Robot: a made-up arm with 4 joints.
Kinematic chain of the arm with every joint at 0, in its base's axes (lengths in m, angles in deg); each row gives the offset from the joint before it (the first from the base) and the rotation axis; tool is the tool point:
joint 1: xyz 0 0 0.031 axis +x
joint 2: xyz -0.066 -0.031 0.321 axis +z
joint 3: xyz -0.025 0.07 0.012 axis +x
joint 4: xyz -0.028 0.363 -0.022 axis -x
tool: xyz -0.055 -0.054 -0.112
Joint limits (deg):
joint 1: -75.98..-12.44
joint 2: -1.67..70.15
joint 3: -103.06..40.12
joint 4: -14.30..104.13
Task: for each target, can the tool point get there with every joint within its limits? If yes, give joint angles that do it. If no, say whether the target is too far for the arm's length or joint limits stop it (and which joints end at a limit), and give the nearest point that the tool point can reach.
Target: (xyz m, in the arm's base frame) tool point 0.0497 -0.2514 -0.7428
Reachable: no: joint limits stop it (at a limit: joint 1, joint 2, joint 4) | nearest point -0.1649 0.1201 -0.2287 | short by 0.670 m
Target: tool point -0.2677 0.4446 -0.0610
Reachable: yes | joints -65.40 16.54 26.42 29.61
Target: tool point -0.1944 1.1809 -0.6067
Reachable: no: too far | nearest point -0.1617 0.5232 -0.2438 | short by 0.752 m
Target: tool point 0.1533 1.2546 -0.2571
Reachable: no: too far | nearest point -0.1617 0.5760 -0.1013 | short by 0.764 m
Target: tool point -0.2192 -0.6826 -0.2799
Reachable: no: joint limits stop it (at a limit: joint 1, joint 4) | nearest point -0.1113 -0.1881 0.1020 | short by 0.634 m
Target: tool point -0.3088 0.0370 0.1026
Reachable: yes | joints -51.09 63.94 -38.42 18.22
